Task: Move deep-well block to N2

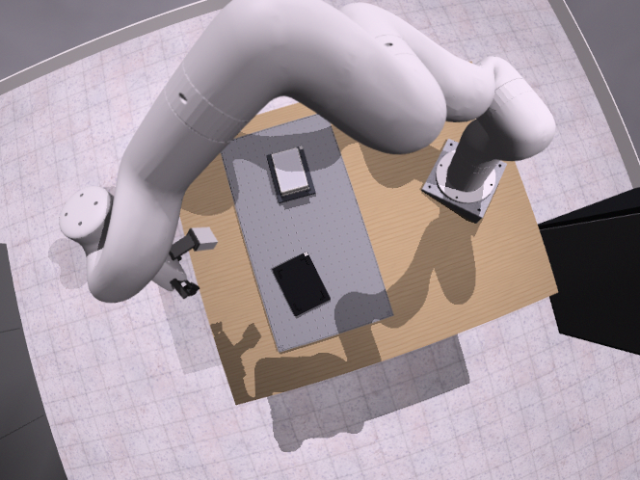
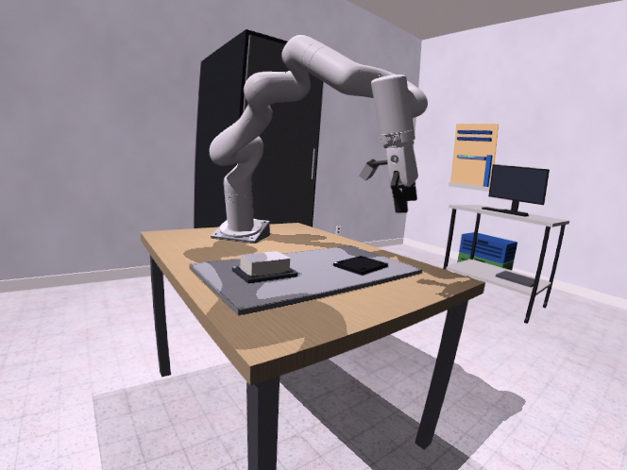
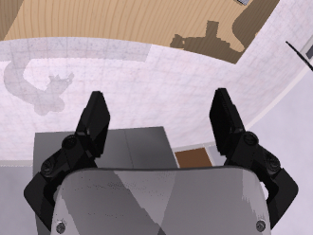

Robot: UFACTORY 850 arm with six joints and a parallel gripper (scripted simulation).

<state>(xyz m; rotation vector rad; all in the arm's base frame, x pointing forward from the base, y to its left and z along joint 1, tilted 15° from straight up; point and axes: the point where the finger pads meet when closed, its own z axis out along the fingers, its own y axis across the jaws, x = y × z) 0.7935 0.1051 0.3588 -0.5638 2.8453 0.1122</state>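
Right now my hand is 320 mm past the white deep-well block, 220 mm to the left of it and 220 mm above it. Also, from my hand: plate nest N1 (320 mm behind, 250 mm below, 220 mm to the right); then plate nest N2 (250 mm below, 230 mm behind, 120 mm to the left).
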